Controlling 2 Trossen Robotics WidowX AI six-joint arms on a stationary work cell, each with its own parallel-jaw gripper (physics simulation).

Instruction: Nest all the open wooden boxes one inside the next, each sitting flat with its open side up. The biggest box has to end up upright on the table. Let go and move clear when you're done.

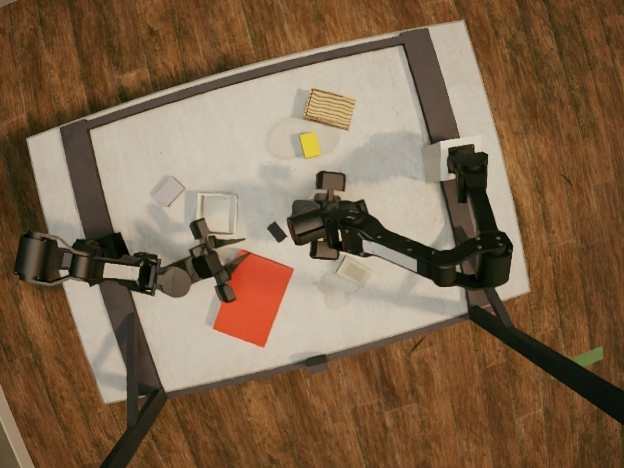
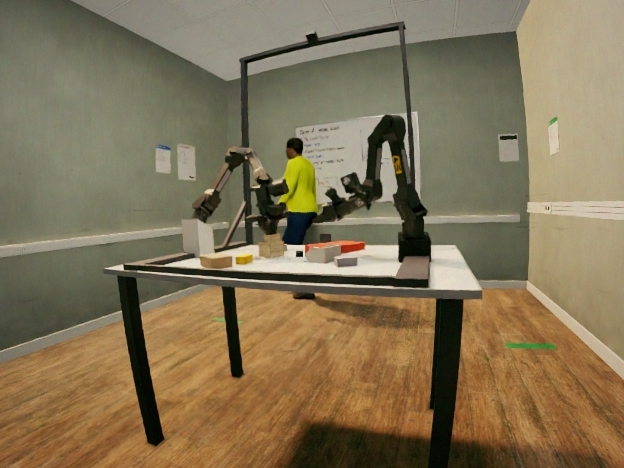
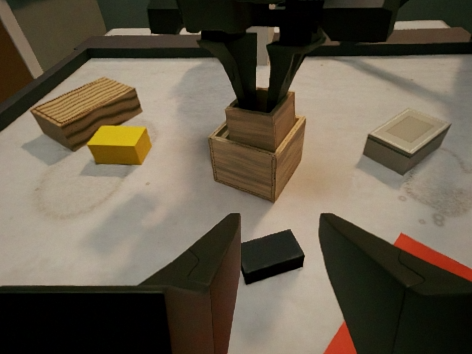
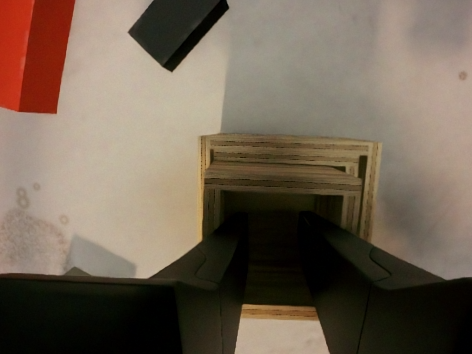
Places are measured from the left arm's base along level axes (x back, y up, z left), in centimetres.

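Pixels of known places: left gripper, fingertip midpoint: [image 1: 247, 245] [image 2: 313, 221] [image 3: 279, 224]; right gripper, fingertip midpoint: [image 2: 272, 238] [image 3: 260, 119] [image 4: 272, 223]; left arm's base at its link origin: [image 2: 413, 236]; right arm's base at its link origin: [image 1: 461, 158].
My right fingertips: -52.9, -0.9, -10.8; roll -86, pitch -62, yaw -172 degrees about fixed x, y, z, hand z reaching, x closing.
Ahead of a thing's pixels: the offset from my right fingertips to its top centre, as dx, dy, dz.
The biggest wooden box {-0.7, -1.2, +0.1} [image 2: 272, 250] [image 3: 243, 167] [image 4: 375, 190] stands upright on the table, open side up. A corner of another wooden box {-0.6, -1.7, +0.1} [image 4: 352, 171] shows inside it. A smaller wooden box {-0.2, +2.1, -0.2} [image 2: 272, 237] [image 3: 250, 127] [image 4: 282, 177] is partly in the biggest box, its rim above the biggest rim. My right gripper [image 2: 271, 231] [image 3: 260, 119] [image 4: 272, 223] reaches down into this upper box and holds it from inside. Its contact with the walls is hidden. My left gripper [image 1: 245, 246] [image 3: 279, 224] is open and empty, in the air near the red block's corner.
A red block {+22.6, -3.9, -12.8} [image 1: 257, 297], black block {+10.6, -5.2, +0.0} [image 1: 276, 231] [image 3: 272, 256], open white box {+22.1, -1.9, +9.5} [image 1: 235, 214], pale block {+31.2, -4.3, +19.4} [image 1: 168, 191], yellow block {-4.9, -4.1, +16.3} [image 1: 309, 145], striped block {-12.6, -3.2, +22.8} [image 1: 330, 109] and pale framed block {-3.1, -4.1, -16.2} [image 1: 352, 270] [image 3: 407, 130] lie around the wooden stack.
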